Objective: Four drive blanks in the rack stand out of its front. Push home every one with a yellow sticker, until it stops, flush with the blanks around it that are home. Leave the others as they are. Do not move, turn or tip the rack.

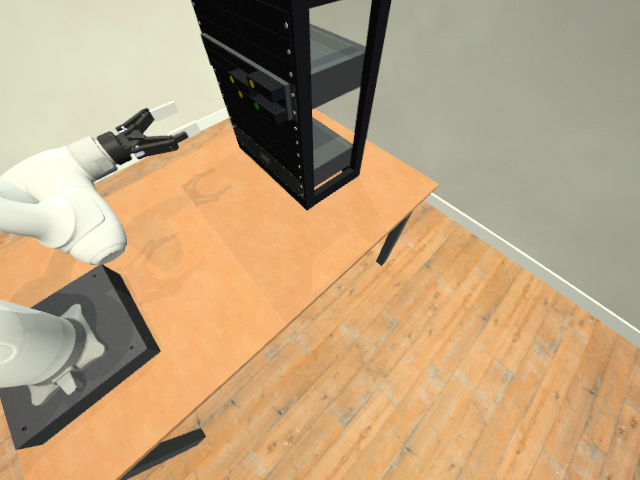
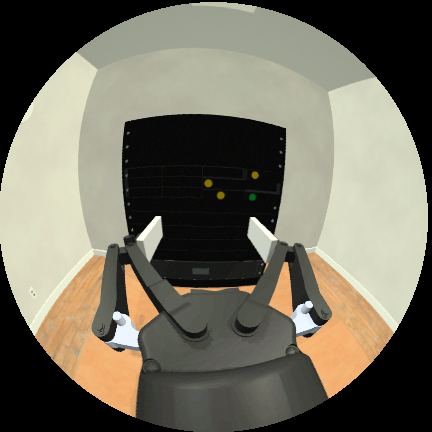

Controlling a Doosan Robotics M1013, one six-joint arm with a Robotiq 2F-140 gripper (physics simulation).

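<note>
The black rack (image 1: 305, 155) (image 2: 200, 142) stands upright on the table. In its front, a blank with a yellow sticker (image 1: 251, 82) (image 2: 255, 175) stands out at the upper right. A blank with a green sticker (image 1: 256, 105) (image 2: 252, 197) stands out below it. A second yellow sticker (image 1: 231, 79) (image 2: 208, 183) is to the left on a protruding blank. A third yellow sticker (image 1: 240, 94) (image 2: 220, 195) is lower, left of the green one; how far its blank stands out is hard to tell. My gripper (image 1: 178, 119) (image 2: 205, 226) is open and empty, apart from the rack front.
The wooden table (image 1: 248, 248) carries the rack and the arm's dark base plate (image 1: 116, 335). A grey frame edge (image 1: 242, 57) runs around the bay of blanks. The table's right edge borders the wooden floor (image 1: 413, 335). A wall (image 1: 516, 129) (image 2: 200, 80) stands behind the rack.
</note>
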